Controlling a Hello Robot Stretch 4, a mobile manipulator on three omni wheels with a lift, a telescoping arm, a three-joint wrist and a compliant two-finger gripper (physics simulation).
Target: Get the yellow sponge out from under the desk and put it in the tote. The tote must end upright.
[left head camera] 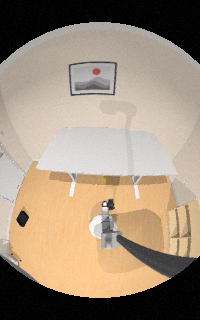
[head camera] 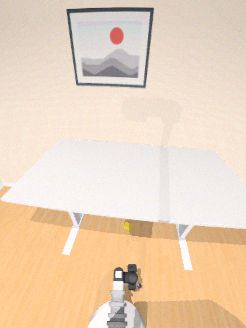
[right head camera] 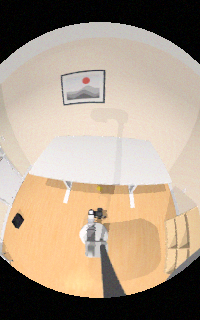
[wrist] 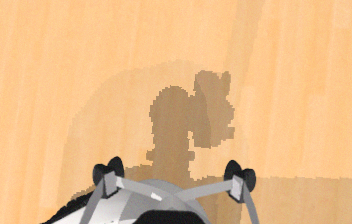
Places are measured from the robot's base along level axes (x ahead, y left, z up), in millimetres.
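Pixels of known places: gripper, fingertip midpoint: (wrist: pixel 174 171).
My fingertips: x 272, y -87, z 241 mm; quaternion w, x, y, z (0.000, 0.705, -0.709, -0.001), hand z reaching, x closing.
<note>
For each thing: its top centre in the pictures, then the offset to it from my fingertips. "spot": a spot on its surface instead. Level surfaces: height alone.
- yellow sponge, middle of its top: (head camera: pixel 128 225) (right head camera: pixel 99 187) (left head camera: pixel 104 179) 597 mm ahead, 12 mm right, 224 mm down
- white desk, its level: 681 mm up
- tote, middle of its top: (left head camera: pixel 20 217) (right head camera: pixel 15 219) 403 mm back, 1698 mm left, 169 mm down
- wooden shelf unit, surface spot: (right head camera: pixel 170 245) (left head camera: pixel 172 234) spot: 861 mm back, 1239 mm right, 188 mm down
The yellow sponge (head camera: pixel 128 226) (left head camera: pixel 104 180) (right head camera: pixel 99 189) lies on the floor under the white desk (head camera: pixel 120 180) (left head camera: pixel 105 150) (right head camera: pixel 100 160), between its two legs and near the front edge of the top. My gripper (wrist: pixel 174 171) is open in the wrist view, with bare floor and shadow between its fingertips. It points down above the floor in front of the desk, apart from the sponge. In the head camera view the wrist hides the fingers. A black open box, which looks like the tote (left head camera: pixel 22 218) (right head camera: pixel 18 220), stands on the floor at the far left.
The desk's left leg foot (head camera: pixel 70 241) and right leg foot (head camera: pixel 186 254) reach forward on either side of the sponge. A wooden shelf unit (left head camera: pixel 172 235) (right head camera: pixel 170 245) stands at the right. A framed picture (head camera: pixel 75 50) hangs on the wall behind the desk.
</note>
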